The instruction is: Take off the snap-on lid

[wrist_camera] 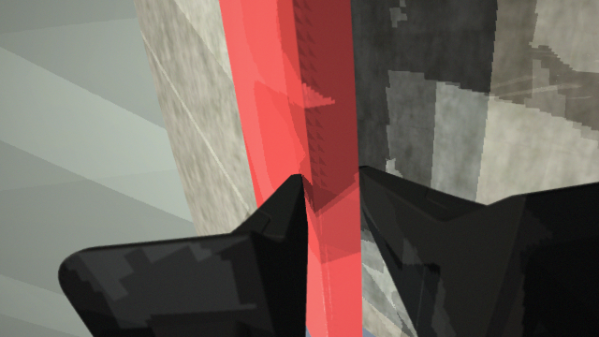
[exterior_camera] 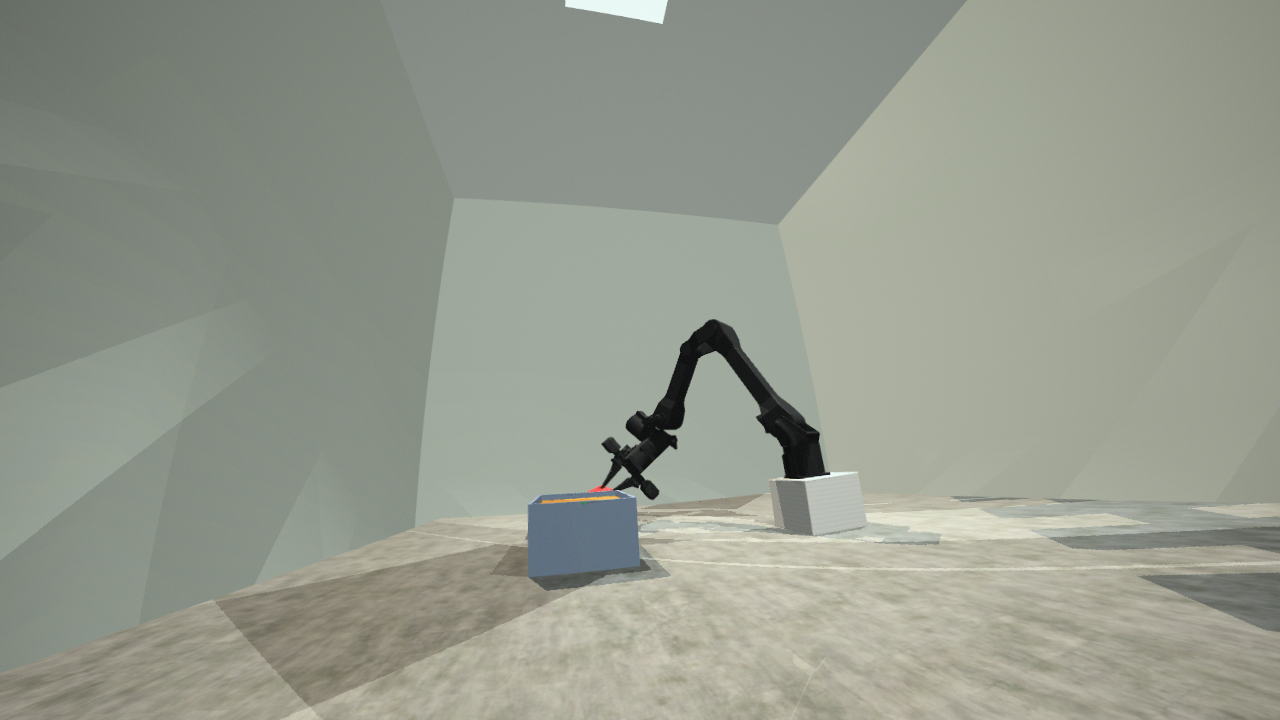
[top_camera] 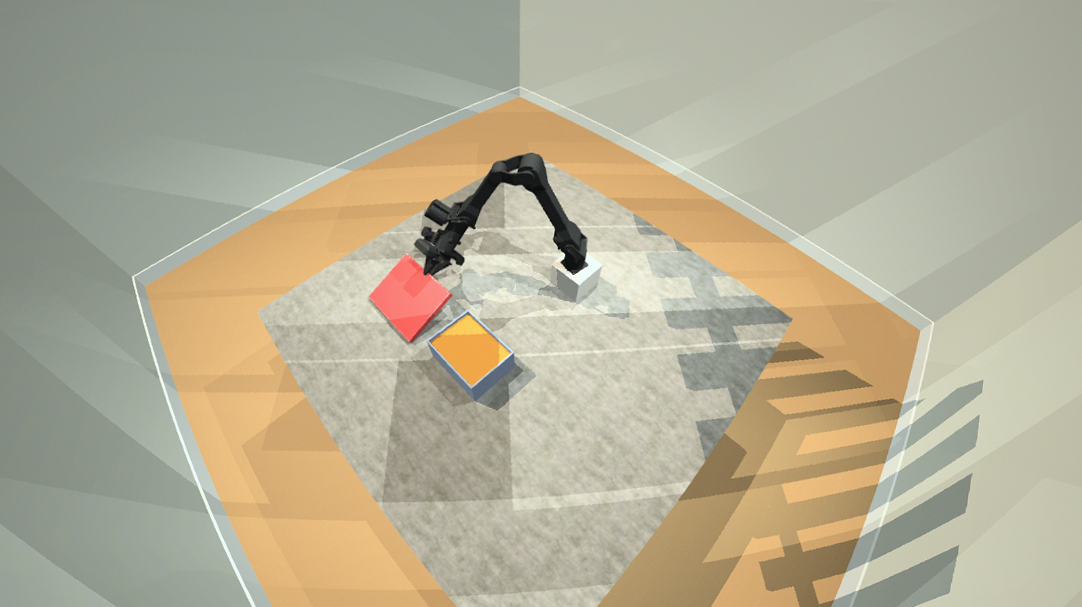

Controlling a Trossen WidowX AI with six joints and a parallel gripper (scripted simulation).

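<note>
Right now my gripper tip is 80 mm short of the red lid, 10 mm to the right of it and 30 mm above it. The rest, counted from my gripper tip: blue-grey storage box (30 mm ahead, 300 mm to the left, 30 mm below).
</note>
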